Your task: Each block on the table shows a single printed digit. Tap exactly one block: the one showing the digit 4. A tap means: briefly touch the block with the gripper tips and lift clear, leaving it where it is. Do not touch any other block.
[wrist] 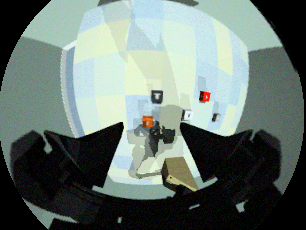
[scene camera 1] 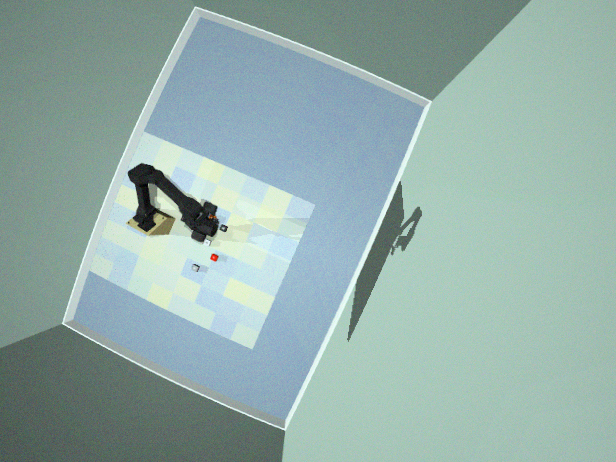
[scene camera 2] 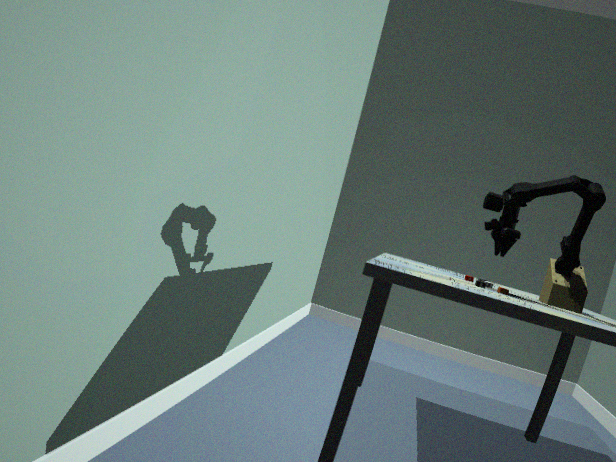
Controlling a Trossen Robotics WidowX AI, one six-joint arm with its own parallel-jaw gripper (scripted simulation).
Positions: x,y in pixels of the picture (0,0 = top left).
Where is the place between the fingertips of the gripper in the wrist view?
152,125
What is the gripper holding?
Nothing.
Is the gripper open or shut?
Open.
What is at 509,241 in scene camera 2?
The gripper.
